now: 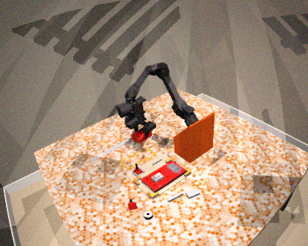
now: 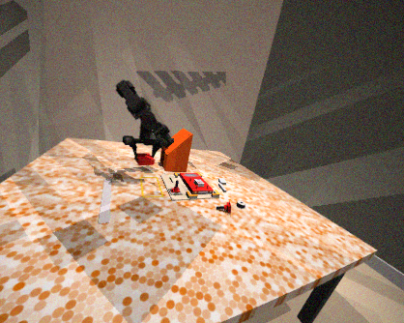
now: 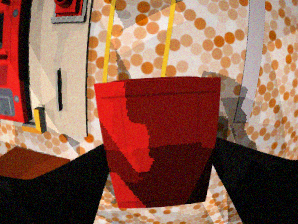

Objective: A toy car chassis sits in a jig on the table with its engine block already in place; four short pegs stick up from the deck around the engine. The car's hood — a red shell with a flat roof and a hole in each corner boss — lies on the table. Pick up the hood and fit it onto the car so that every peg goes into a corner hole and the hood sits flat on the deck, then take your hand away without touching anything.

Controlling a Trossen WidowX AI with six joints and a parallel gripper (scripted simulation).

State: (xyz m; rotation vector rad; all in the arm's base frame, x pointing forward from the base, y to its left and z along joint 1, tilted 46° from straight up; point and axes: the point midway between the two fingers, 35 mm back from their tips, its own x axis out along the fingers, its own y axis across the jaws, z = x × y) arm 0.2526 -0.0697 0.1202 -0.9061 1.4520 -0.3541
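Right now my gripper tip is 6 cm short of the grey engine block, 27 cm to the right of it and 8 cm above it. Also, from my gripper tip: red hood (1 cm above); then dark wheel (21 cm ahead, 43 cm to the left, 10 cm below); then white strip (16 cm ahead, 12 cm to the right, 10 cm below).
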